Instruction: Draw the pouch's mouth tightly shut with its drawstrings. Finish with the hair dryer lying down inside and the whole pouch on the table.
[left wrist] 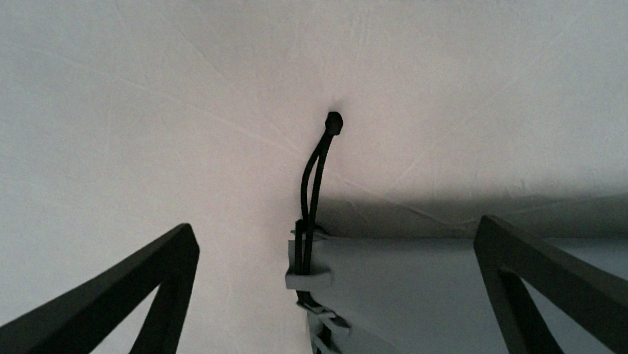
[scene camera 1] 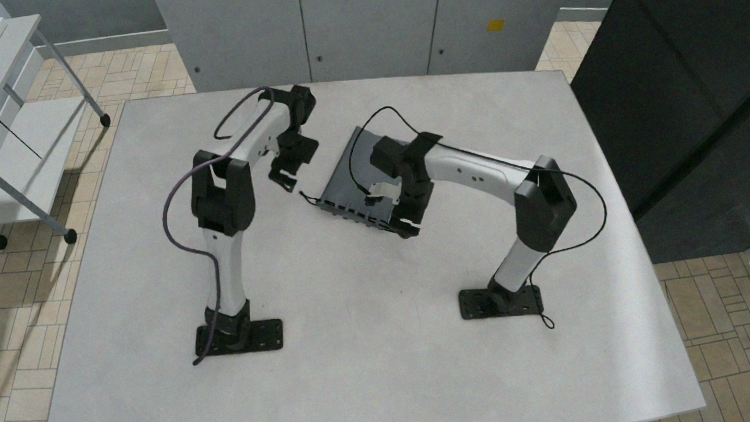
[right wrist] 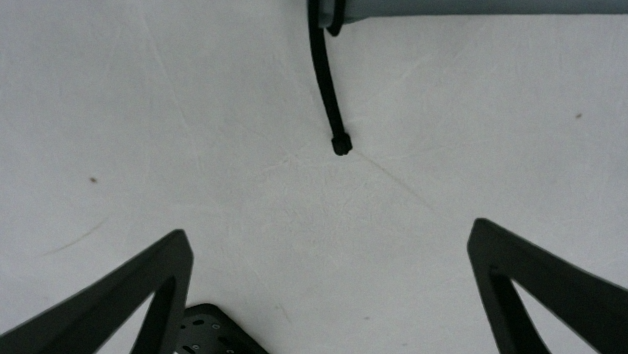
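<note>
The grey-blue pouch (scene camera 1: 338, 178) (left wrist: 425, 295) (right wrist: 475, 7) lies flat on the table, its gathered mouth edge toward the robot. The hair dryer does not show. One black drawstring end (scene camera 1: 309, 198) (left wrist: 333, 123) sticks out past the pouch's left corner. The other drawstring end (right wrist: 327, 90) lies on the table beyond the opposite corner; in the scene view the right gripper covers that corner. My left gripper (scene camera 1: 290, 172) (left wrist: 333, 232) is open above and left of the pouch. My right gripper (scene camera 1: 411, 222) (right wrist: 328, 237) is open above the pouch's right corner. Both hold nothing.
The pale table (scene camera 1: 335, 314) carries both arm bases (scene camera 1: 267, 334) (scene camera 1: 474, 303). The right arm reaches over the pouch's right part, with its cable looping above it. A base plate (right wrist: 215, 332) shows low in the right wrist view. Grey cabinets (scene camera 1: 367, 36) stand behind the table.
</note>
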